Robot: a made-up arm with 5 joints.
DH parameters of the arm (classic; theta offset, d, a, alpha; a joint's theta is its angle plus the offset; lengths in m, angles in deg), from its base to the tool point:
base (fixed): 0 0 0.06 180
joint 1: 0 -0.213 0.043 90
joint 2: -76.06 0 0.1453 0
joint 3: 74.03 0 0.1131 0
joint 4: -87.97 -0.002 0 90
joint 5: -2.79 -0.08 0 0
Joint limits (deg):
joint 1: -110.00..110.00
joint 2: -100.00..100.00
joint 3: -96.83..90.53
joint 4: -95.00..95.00
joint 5: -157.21..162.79
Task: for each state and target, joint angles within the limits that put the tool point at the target. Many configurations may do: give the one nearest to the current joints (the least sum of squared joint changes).
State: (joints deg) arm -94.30 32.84 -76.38 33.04 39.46
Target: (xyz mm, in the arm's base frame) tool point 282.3 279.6 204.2
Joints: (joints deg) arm -51.83 60.36 -60.01 39.67 39.46
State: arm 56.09 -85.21 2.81 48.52 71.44
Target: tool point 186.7 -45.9 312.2
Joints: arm 19.06 -47.13 34.62 51.92 71.44
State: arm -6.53 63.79 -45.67 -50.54 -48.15
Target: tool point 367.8 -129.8 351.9
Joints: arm 22.52 49.93 -53.45 -49.60 -48.15
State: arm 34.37 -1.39 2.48 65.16 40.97
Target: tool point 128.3 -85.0 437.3
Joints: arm 50.17 -41.46 -18.41 62.97 40.97
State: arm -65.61 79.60 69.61 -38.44 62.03
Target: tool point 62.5 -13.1 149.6
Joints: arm -92.18 99.89 90.45 -25.59 62.03
